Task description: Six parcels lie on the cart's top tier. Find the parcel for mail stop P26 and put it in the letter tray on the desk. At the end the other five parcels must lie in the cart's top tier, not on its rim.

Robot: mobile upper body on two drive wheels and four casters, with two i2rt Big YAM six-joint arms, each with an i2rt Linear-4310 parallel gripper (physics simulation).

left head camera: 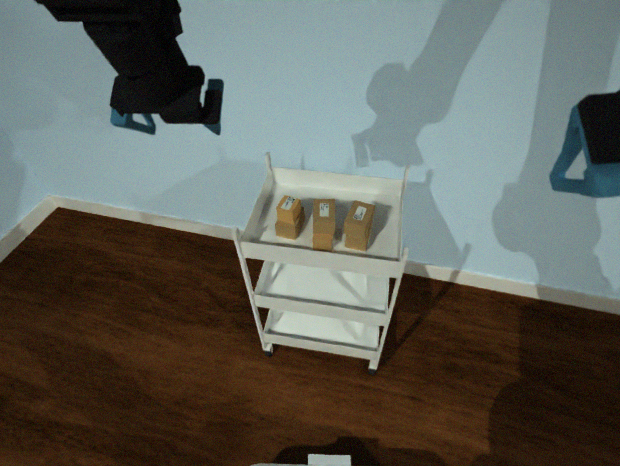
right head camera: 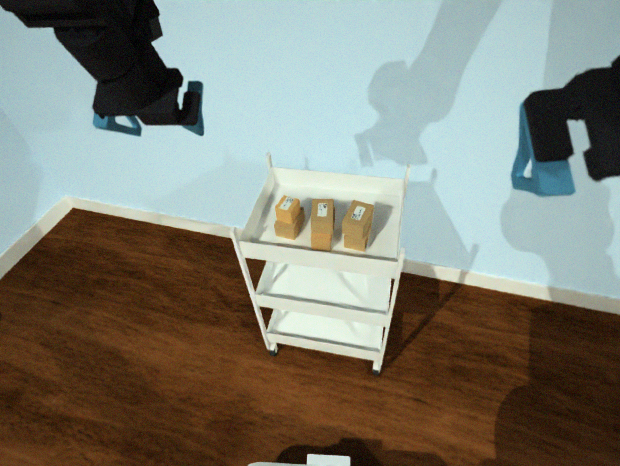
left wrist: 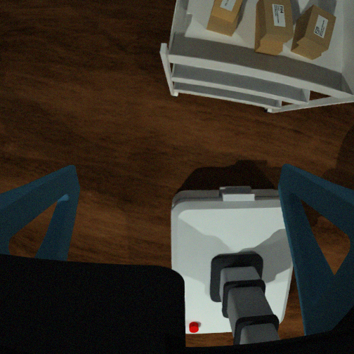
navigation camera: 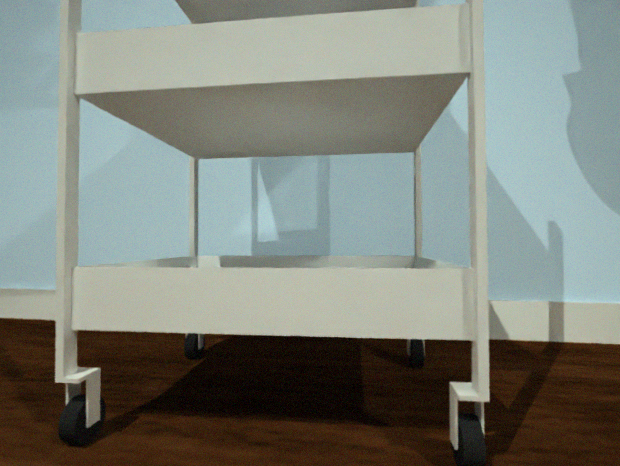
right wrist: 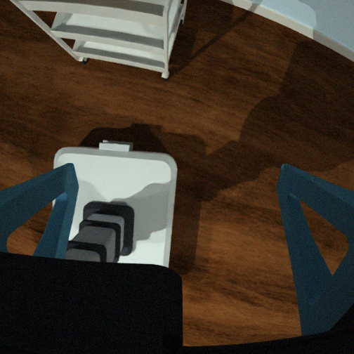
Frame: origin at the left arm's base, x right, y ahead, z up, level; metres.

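Where they show: left gripper, between the fingertips: (left head camera: pixel 186 131) (right head camera: pixel 171 132); right gripper, between the fingertips: (left head camera: pixel 610 178) (right head camera: pixel 574 176).
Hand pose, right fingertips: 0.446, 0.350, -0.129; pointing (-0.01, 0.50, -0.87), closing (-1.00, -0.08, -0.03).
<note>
After its pixels a point has its place, as x, y, z.
Six brown parcels stand as three stacks of two in the top tier of the white cart (left head camera: pixel 320 254) @(0.196, 0.714, -0.690) (right head camera: pixel 320 254) @(0.203, 0.713, -0.688) (left wrist: pixel 250 68) (navigation camera: pixel 270 300) @(0.201, 0.713, -1.244). The left upper parcel (left head camera: pixel 286 214) @(0.099, 0.837, -0.664) (right head camera: pixel 287 213) @(0.107, 0.834, -0.657) (left wrist: pixel 223 23), middle upper parcel (left head camera: pixel 324 222) @(0.206, 0.791, -0.649) (right head camera: pixel 322 222) @(0.207, 0.791, -0.649) (left wrist: pixel 272 32) and right upper parcel (left head camera: pixel 356 226) @(0.292, 0.783, -0.654) (right head camera: pixel 355 226) @(0.295, 0.781, -0.653) (left wrist: pixel 308 37) have white labels on top; I cannot read their stops surely. The lower parcels' labels are hidden. My left gripper (left head camera: pixel 185 132) @(0.000, 0.574, -0.225) (right head camera: pixel 171 133) @(0.000, 0.574, -0.225) (left wrist: pixel 178 175) is open and empty, high at the cart's left. My right gripper (right wrist: pixel 177 174) is open and empty, far to its right. Desk and letter tray do not show.
The cart's two lower tiers show below the top one. Its upright posts rise above the top tier's corners. A pale blue wall (left head camera: pixel 310 100) @(0.156, 1.295, -0.569) (right head camera: pixel 310 100) @(0.149, 1.297, -0.569) stands close behind the cart. My white base (left wrist: pixel 230 225) (right wrist: pixel 130 175) is on the wooden floor in front of the cart.
</note>
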